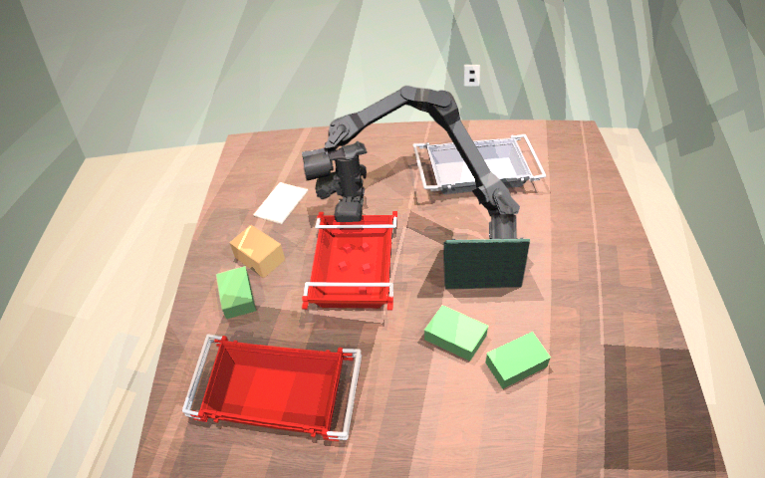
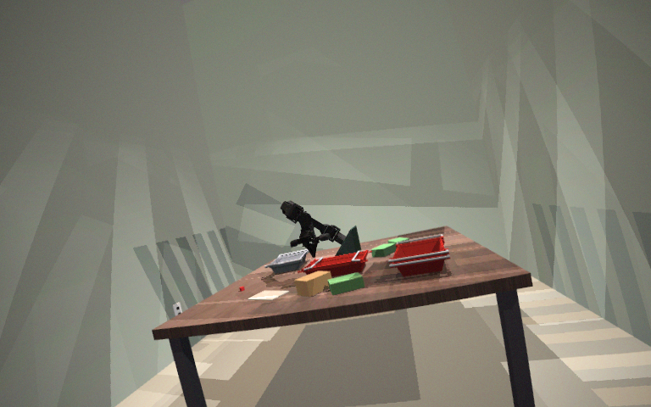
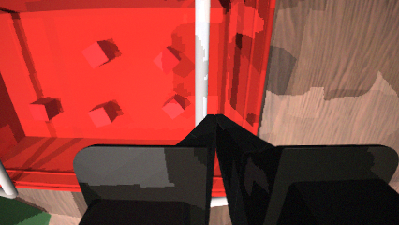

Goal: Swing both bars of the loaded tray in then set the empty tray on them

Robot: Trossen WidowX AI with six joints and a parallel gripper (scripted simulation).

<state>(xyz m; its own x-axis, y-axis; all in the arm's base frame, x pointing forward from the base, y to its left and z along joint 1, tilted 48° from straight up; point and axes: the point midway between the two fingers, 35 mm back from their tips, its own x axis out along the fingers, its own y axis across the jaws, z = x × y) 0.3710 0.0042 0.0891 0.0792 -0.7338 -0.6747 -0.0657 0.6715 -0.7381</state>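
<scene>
My gripper tip is 32 cm past the grey tray, 29 cm to the left of it and 4 cm above it. Round my gripper tip: white sheet 25 cm ahead, 14 cm to the right, 8 cm below; red cube 37 cm to the right, 10 cm ahead, 8 cm below; tan box 25 cm ahead, 8 cm to the left, 6 cm below.
</scene>
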